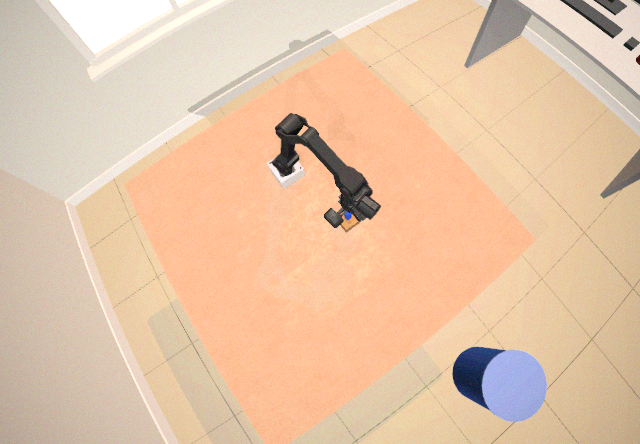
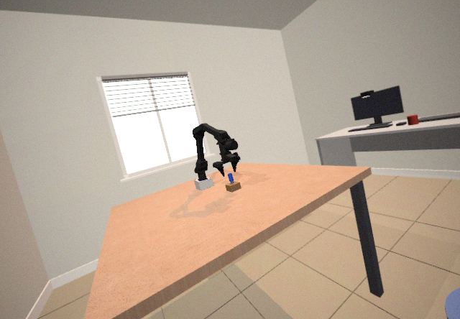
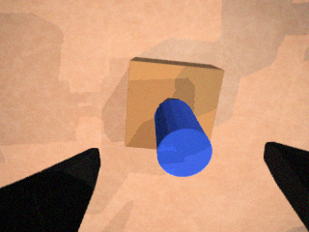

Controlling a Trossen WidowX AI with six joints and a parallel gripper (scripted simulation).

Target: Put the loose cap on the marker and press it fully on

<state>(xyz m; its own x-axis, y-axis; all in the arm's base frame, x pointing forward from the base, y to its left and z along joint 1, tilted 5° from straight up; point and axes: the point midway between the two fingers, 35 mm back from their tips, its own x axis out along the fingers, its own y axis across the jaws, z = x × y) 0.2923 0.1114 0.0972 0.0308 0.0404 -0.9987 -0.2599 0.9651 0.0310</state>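
Right now my gripper tip is 2 cm above the blue cap. From my gripper tip the other things lie so: holder block (8 cm below).
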